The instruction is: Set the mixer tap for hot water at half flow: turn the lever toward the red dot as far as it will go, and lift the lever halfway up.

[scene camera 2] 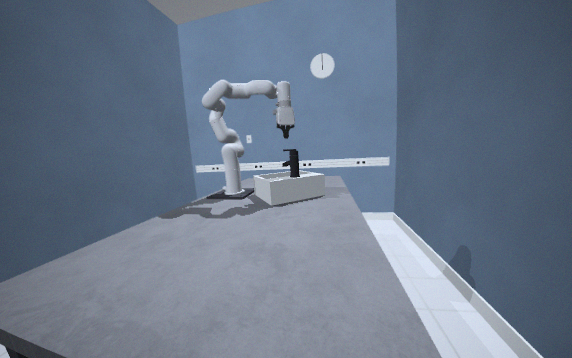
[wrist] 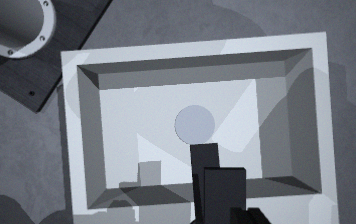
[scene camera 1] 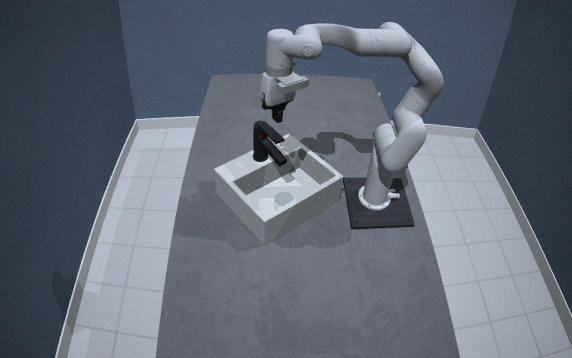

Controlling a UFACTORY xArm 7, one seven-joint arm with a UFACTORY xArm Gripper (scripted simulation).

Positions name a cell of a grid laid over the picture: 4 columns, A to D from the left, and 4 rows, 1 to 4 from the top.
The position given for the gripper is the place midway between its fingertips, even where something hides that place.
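You can see the gripper (scene camera 1: B2) here, and there's a black mixer tap (scene camera 1: B2) as well. There's also a white sink, and you get it in scene camera 1 as the white sink (scene camera 1: B3), in scene camera 2 as the white sink (scene camera 2: B3), and in the wrist view as the white sink (wrist: B3).
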